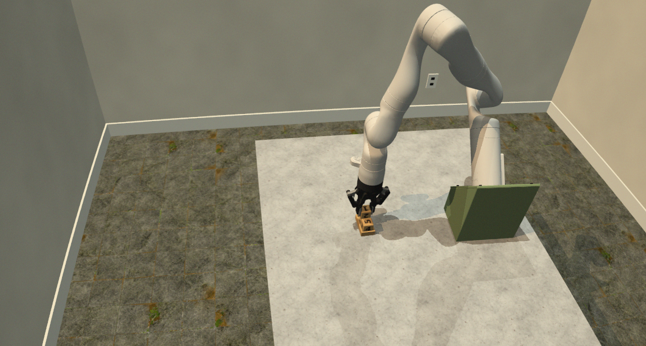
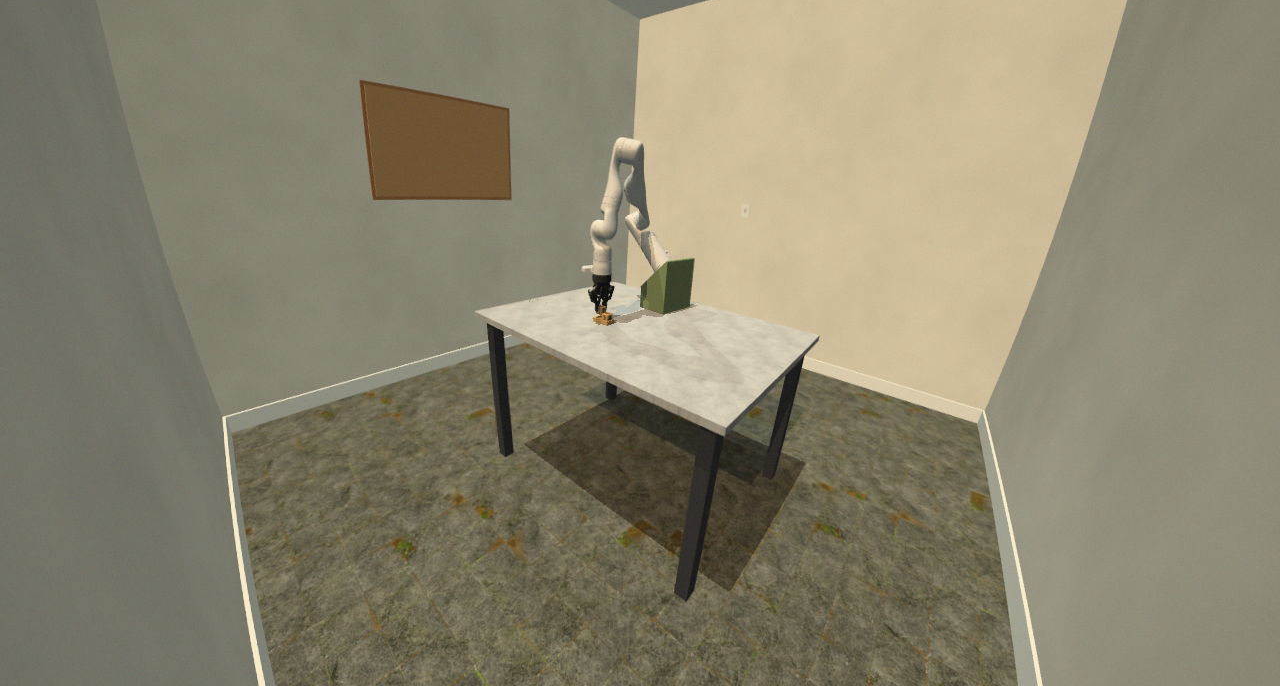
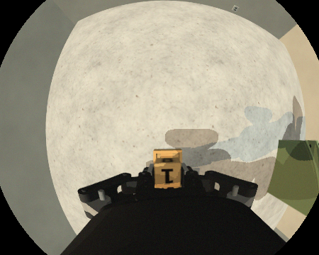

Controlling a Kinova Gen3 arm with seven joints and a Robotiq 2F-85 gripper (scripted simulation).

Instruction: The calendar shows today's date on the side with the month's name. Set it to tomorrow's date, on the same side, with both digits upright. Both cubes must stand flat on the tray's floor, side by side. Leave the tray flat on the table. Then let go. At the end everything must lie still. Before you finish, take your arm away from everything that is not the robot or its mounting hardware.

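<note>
The wooden tray lies 5 cm below my hand and 2 cm to the left of it.
</note>
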